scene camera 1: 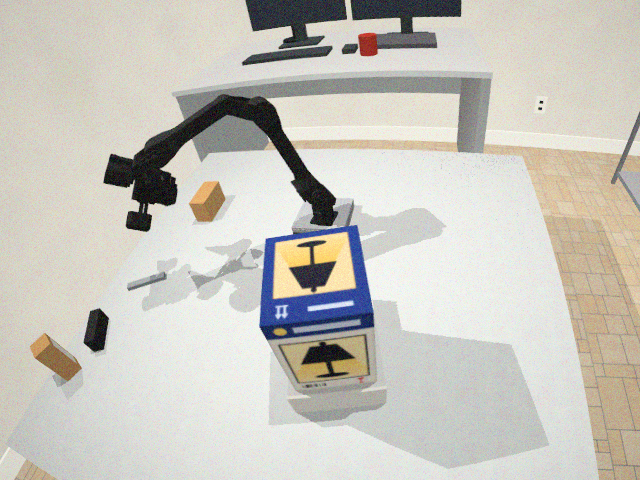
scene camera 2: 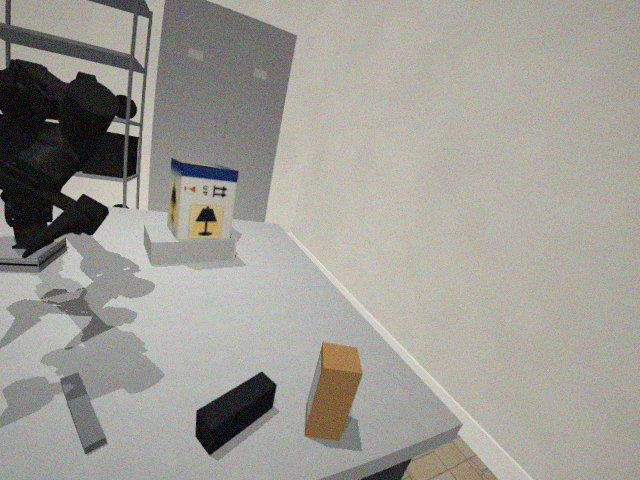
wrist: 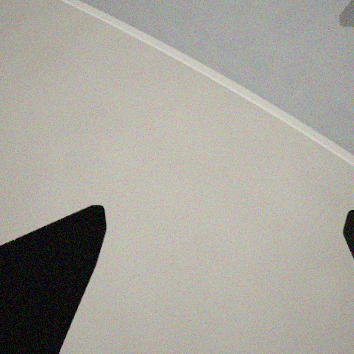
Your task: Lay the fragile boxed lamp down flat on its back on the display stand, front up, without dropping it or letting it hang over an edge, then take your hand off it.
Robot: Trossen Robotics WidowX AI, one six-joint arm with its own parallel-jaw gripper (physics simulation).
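Frame: origin at the arm's base, x ahead, y left, z up, level; centimetres.
Seen in the pictures: gripper, fingertip midpoint: (scene camera 1: 139,203) (wrist: 226,219); arm's base, origin of the base link: (scene camera 1: 324,218).
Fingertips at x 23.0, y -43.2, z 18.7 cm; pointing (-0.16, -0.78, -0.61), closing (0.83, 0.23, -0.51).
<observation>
Offsets run from my fingertips to a thing's top centre.
The boxed lamp (scene camera 1: 316,304) (scene camera 2: 204,201) rests on the pale display stand (scene camera 1: 338,400) (scene camera 2: 188,253). Its blue face with the large lamp picture is up; the arrows on the box lie horizontal, towards scene camera 1. It looks flat and level, on its back. In scene camera 2 it sits at the stand's right end, its near side close to the stand's near edge; any small overhang is hard to tell. My gripper (scene camera 1: 140,180) (wrist: 226,219) is open and empty, held high at the left, well apart from the box. The box's far side is hidden.
Orange blocks {dx -24.0, dy +0.1, dz -14.7 cm} (scene camera 1: 207,201) {dx +43.7, dy -6.9, dz -9.7 cm} (scene camera 1: 55,357) (scene camera 2: 333,391), a black block {dx +31.0, dy -5.3, dz -17.7 cm} (scene camera 1: 96,330) (scene camera 2: 235,413) and a grey bar {dx +10.3, dy -2.9, dz -21.5 cm} (scene camera 1: 147,281) (scene camera 2: 83,413) lie on the table. A desk (scene camera 1: 330,85) with monitors and a red cup (scene camera 1: 368,44) stands behind.
</observation>
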